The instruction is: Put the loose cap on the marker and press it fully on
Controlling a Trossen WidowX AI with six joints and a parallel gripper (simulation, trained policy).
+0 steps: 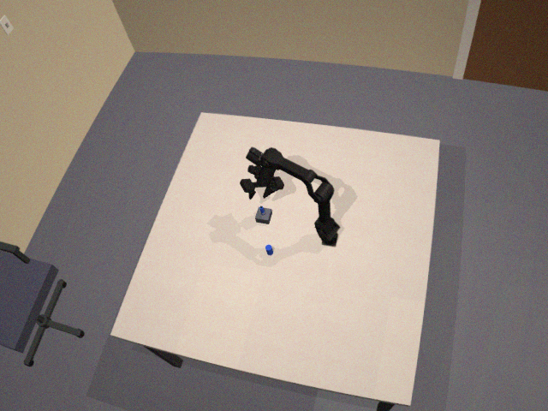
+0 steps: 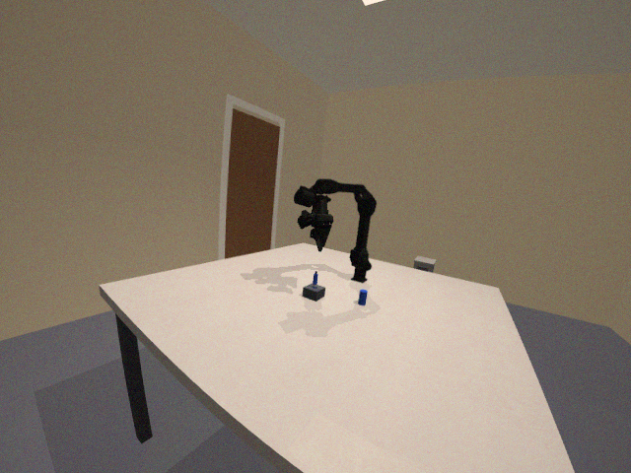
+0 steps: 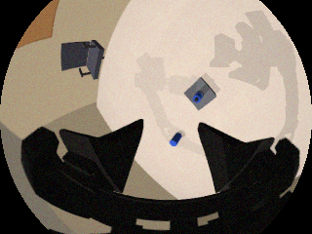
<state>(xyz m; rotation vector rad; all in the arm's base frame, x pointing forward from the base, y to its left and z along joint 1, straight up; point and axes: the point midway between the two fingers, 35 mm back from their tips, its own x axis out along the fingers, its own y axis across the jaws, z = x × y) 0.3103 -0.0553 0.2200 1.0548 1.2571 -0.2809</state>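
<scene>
Now: the blue cap 70 mm behind my gripper tip, 160 mm to the left of it and 160 mm below it. The rest, counted from my gripper tip: grey holder block: 10 mm to the right, 170 mm below.
</scene>
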